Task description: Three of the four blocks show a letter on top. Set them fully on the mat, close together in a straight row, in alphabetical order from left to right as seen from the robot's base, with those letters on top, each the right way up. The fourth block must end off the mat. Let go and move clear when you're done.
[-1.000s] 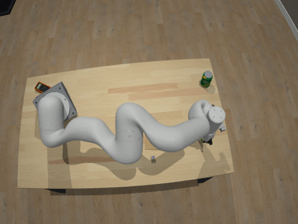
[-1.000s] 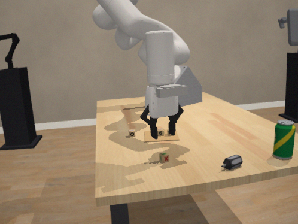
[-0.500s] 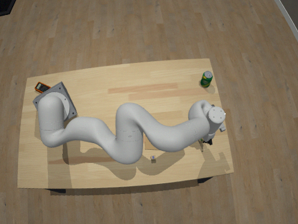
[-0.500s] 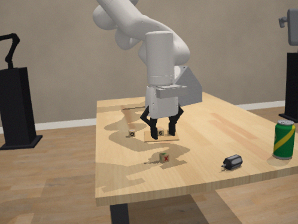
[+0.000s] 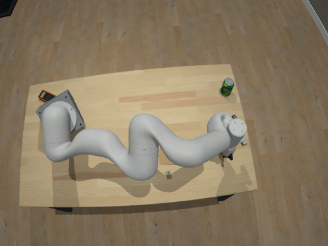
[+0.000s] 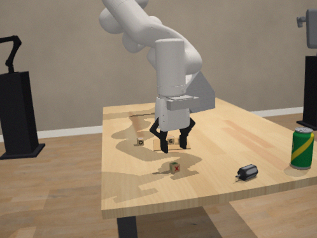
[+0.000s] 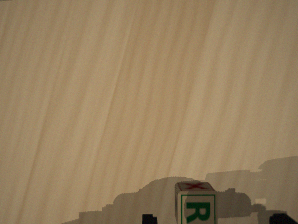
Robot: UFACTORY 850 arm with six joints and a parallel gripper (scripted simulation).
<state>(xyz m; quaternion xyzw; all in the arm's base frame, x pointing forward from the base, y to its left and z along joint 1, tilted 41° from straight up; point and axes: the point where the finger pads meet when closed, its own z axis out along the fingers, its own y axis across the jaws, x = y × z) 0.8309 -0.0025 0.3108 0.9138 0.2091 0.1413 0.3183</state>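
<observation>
My hand is 260 mm past the tan mat, 80 mm above it and 30 mm to the right of it. From my hand the other things lie so: green can: 400 mm to the left, 80 mm ahead, 20 mm below; then orange meter: 1060 mm behind, 410 mm to the left, 70 mm below.
</observation>
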